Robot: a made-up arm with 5 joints. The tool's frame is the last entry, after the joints.
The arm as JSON. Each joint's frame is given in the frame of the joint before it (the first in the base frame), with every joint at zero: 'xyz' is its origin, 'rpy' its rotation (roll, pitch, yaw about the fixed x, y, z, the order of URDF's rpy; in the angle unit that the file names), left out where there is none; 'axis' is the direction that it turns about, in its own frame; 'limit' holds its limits. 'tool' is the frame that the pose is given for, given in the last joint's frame.
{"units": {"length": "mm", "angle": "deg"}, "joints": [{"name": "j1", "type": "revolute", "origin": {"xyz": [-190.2, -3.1, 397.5]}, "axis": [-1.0, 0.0, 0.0], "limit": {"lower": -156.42, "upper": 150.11}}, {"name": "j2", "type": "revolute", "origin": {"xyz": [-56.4, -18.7, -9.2]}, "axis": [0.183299, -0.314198, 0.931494], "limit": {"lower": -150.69, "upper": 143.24}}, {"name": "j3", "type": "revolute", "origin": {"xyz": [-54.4, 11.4, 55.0]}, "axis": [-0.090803, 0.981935, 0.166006], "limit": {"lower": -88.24, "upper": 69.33}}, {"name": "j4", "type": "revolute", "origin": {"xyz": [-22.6, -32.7, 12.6]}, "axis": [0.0, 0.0, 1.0], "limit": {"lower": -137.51, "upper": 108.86}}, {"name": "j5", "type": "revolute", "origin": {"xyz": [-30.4, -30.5, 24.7]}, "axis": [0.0, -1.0, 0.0], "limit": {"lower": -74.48, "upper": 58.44}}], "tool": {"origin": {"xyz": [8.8, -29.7, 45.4], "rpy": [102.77, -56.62, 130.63]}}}
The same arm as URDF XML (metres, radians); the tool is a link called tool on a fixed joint. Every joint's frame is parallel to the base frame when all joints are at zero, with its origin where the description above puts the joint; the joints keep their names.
<robot name="arm">
  <joint name="tool_fixed" type="fixed">
    <parent link="link5"/>
    <child link="tool"/>
    <origin xyz="0.0088 -0.0297 0.0454" rpy="1.7937 -0.9882 2.2799"/>
  </joint>
  <joint name="j5" type="revolute">
    <parent link="link4"/>
    <child link="link5"/>
    <origin xyz="-0.0304 -0.0305 0.0247" rpy="0 0 0"/>
    <axis xyz="0 -1 0"/>
    <limit lower="-1.2999" upper="1.02"/>
  </joint>
  <joint name="j4" type="revolute">
    <parent link="link3"/>
    <child link="link4"/>
    <origin xyz="-0.0226 -0.0327 0.0126" rpy="0 0 0"/>
    <axis xyz="0 0 1"/>
    <limit lower="-2.4" upper="1.9"/>
  </joint>
  <joint name="j3" type="revolute">
    <parent link="link2"/>
    <child link="link3"/>
    <origin xyz="-0.0544 0.0114 0.055" rpy="0 0 0"/>
    <axis xyz="-0.090803 0.981935 0.166006"/>
    <limit lower="-1.5401" upper="1.21"/>
  </joint>
  <joint name="j2" type="revolute">
    <parent link="link1"/>
    <child link="link2"/>
    <origin xyz="-0.0564 -0.0187 -0.0092" rpy="0 0 0"/>
    <axis xyz="0.183299 -0.314198 0.931494"/>
    <limit lower="-2.63" upper="2.5"/>
  </joint>
  <joint name="j1" type="revolute">
    <parent link="base"/>
    <child link="link1"/>
    <origin xyz="-0.1902 -0.0031 0.3975" rpy="0 0 0"/>
    <axis xyz="-1 0 0"/>
    <limit lower="-2.73" upper="2.6199"/>
  </joint>
  <link name="base"/>
  <link name="link1"/>
  <link name="link2"/>
  <link name="link3"/>
  <link name="link4"/>
  <link name="link5"/>
  <link name="tool"/>
</robot>

